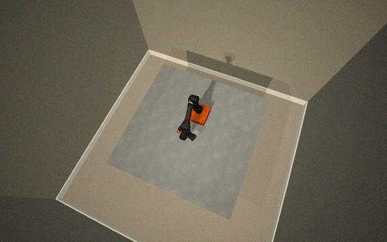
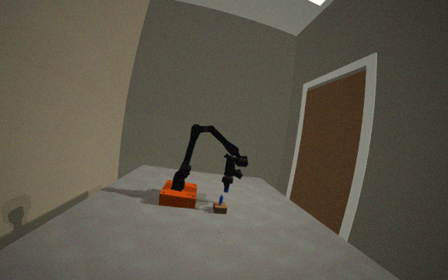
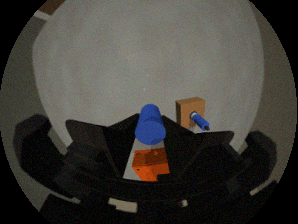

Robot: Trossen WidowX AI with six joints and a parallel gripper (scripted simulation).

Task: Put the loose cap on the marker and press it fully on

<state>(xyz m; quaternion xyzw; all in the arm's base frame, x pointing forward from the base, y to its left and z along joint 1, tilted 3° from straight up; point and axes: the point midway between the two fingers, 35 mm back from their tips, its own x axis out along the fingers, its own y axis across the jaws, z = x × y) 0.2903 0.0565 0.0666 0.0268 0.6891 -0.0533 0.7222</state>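
Now: the brown holder block 3 cm behind my gripper tip, 11 cm to the right of it and 7 cm below it. Round my gripper tip: blue cap 1 cm above.
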